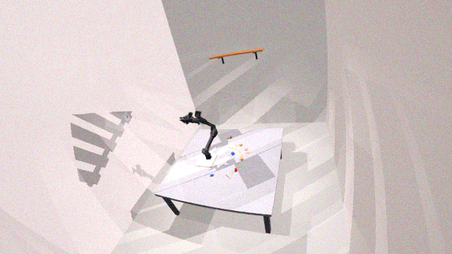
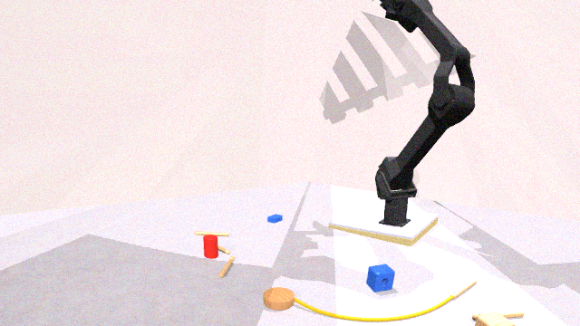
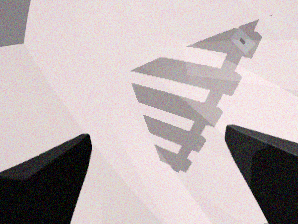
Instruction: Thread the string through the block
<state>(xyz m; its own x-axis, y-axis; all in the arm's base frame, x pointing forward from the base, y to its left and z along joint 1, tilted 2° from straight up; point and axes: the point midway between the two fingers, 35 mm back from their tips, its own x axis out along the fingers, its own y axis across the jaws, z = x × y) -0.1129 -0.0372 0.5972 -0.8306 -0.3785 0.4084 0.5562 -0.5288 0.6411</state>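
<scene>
Now: the yellow string 40 cm ahead of my gripper tip, 28 cm to the left of it and 63 cm below it. From my gripper tip the other things lie so: round wooden button: 54 cm ahead, 9 cm to the left, 62 cm below; then thin wooden stick: 37 cm ahead, 29 cm to the left, 63 cm below; then red cylinder: 52 cm ahead, 10 cm to the right, 61 cm below.
</scene>
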